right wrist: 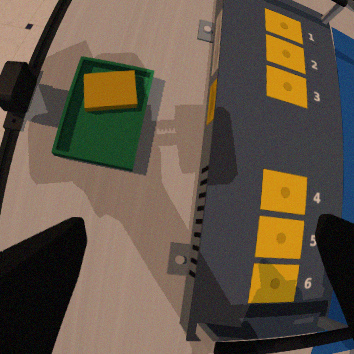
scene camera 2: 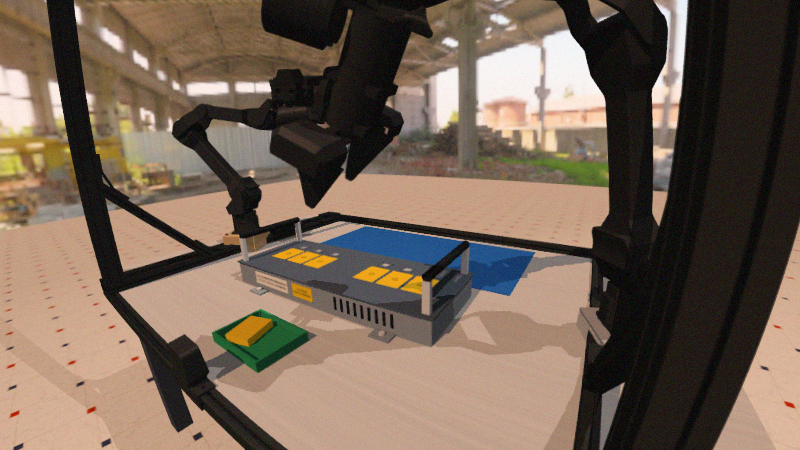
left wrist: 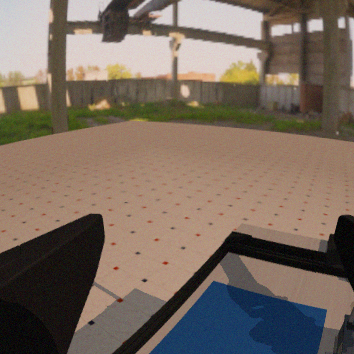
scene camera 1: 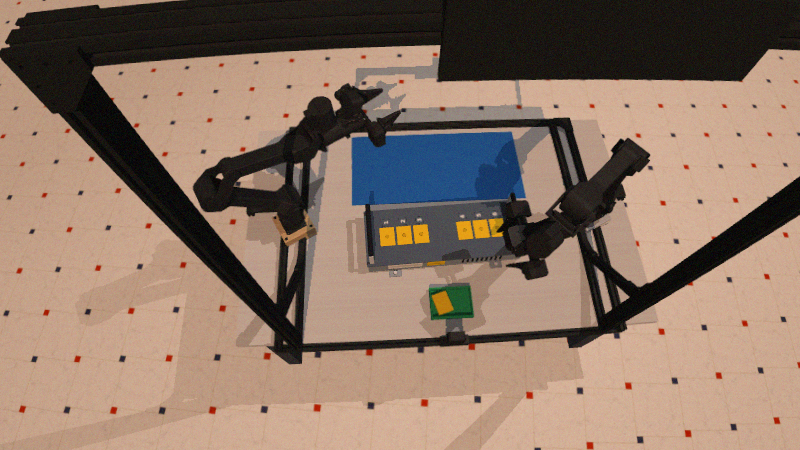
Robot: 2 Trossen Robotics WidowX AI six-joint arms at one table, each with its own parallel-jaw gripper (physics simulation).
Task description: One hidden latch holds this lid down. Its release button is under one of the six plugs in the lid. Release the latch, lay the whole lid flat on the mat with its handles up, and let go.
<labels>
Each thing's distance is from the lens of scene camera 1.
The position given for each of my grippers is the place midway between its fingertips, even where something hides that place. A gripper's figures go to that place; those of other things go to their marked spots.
my left gripper (scene camera 1: 391,100): 1.18 m
my right gripper (scene camera 1: 502,248): 1.14 m
green tray (scene camera 1: 460,297): 1.31 m
blue mat (scene camera 1: 460,166): 1.51 m
The marked spots on the green tray and the blue mat are 0.45 m apart.
</labels>
